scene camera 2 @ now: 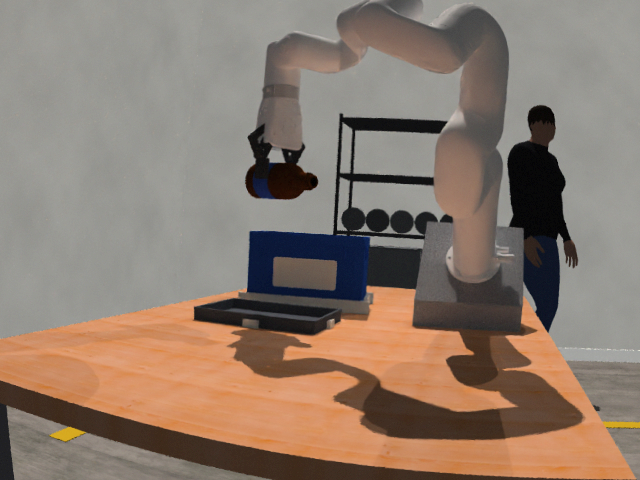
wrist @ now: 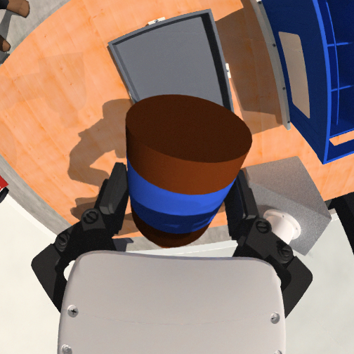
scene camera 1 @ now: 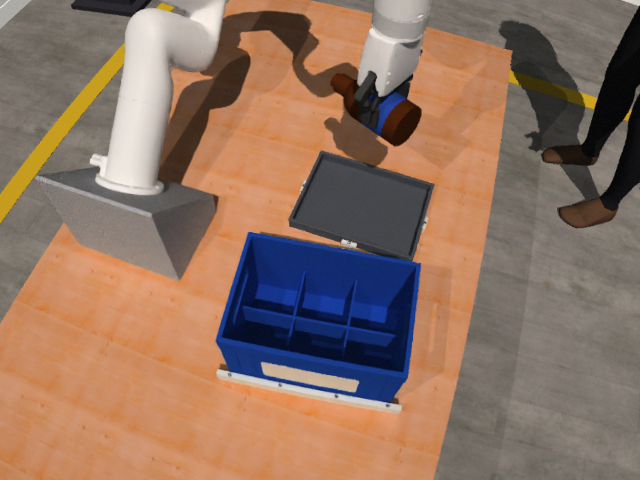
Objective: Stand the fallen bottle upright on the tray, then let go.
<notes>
In view: my gripper (scene camera 1: 383, 110) and a brown bottle (scene camera 1: 398, 118).
The brown bottle is seen too in scene camera 2 (scene camera 2: 286, 181) and in the wrist view (wrist: 183, 153). My gripper shows as well in scene camera 2 (scene camera 2: 275, 180) and in the wrist view (wrist: 178, 179).
</notes>
